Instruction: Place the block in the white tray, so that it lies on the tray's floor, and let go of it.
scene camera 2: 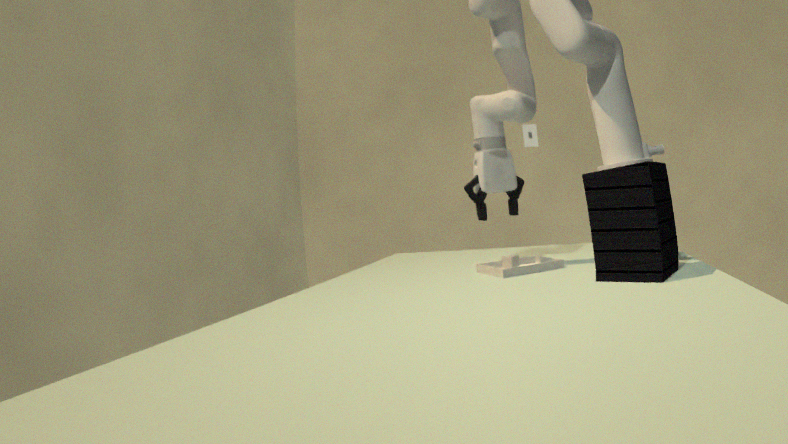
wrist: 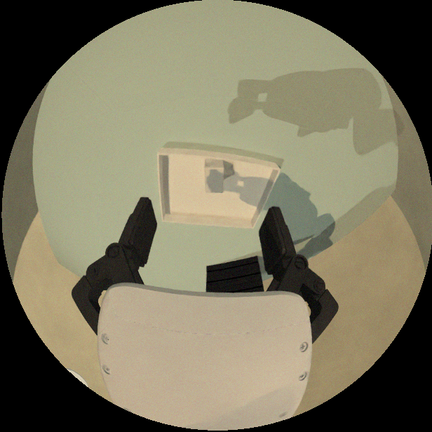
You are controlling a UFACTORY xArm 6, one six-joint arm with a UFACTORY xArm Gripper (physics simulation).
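Where they show: gripper, fingertip midpoint: (scene camera 2: 498, 217); arm's base, link origin: (scene camera 2: 625, 168).
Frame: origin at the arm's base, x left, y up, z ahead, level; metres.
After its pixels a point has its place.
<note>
The pale block (scene camera 2: 510, 260) {x -0.219, y -0.194, z 0.243 m} (wrist: 215, 181) stands inside the white tray (scene camera 2: 520, 270) {x -0.133, y -0.206, z 0.227 m} (wrist: 207, 220), apart from its side walls, near the far wall in the wrist view. It appears to rest on the tray's floor. Part of the block and the floor beside it lie in the gripper's shadow. My gripper (scene camera 2: 497, 213) {x -0.259, y -0.094, z 0.263 m} (wrist: 208, 214) is wide open and empty. It hangs well above the tray, fingers pointing down, and touches neither the block nor the tray.
The pale green table (scene camera 2: 386, 352) {x 0.393, y -0.218, z 0.444 m} (wrist: 125, 100) carries the tray. The black ribbed pedestal (scene camera 2: 625, 231) {x 0.070, y -0.121, z 0.033 m} (wrist: 234, 276) under the arm's base stands to the right of the tray in the scene view. Tan walls (scene camera 2: 154, 137) rise behind the table.
</note>
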